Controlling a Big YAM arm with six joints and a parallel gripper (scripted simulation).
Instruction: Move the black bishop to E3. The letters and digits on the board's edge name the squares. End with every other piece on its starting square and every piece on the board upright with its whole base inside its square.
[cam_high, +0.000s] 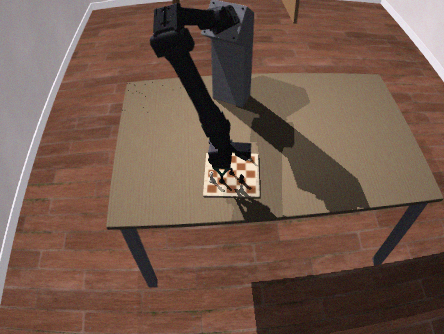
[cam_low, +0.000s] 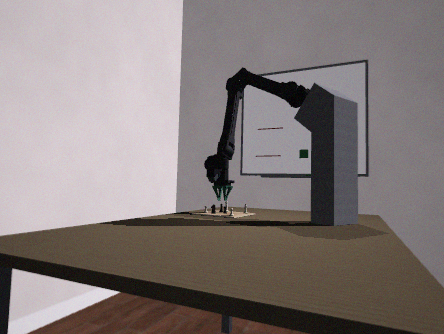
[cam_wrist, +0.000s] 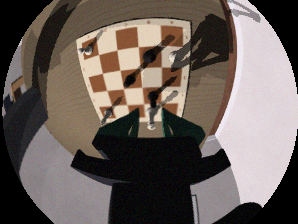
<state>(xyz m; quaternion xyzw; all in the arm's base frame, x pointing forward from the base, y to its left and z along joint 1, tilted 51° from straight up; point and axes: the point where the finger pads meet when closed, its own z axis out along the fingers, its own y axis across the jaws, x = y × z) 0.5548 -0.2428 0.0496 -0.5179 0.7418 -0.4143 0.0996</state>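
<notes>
My gripper is now 40 mm above the black bishop. The rest, counted from my hand: chessboard (10 mm behind, 50 mm to the left, 70 mm below).
</notes>
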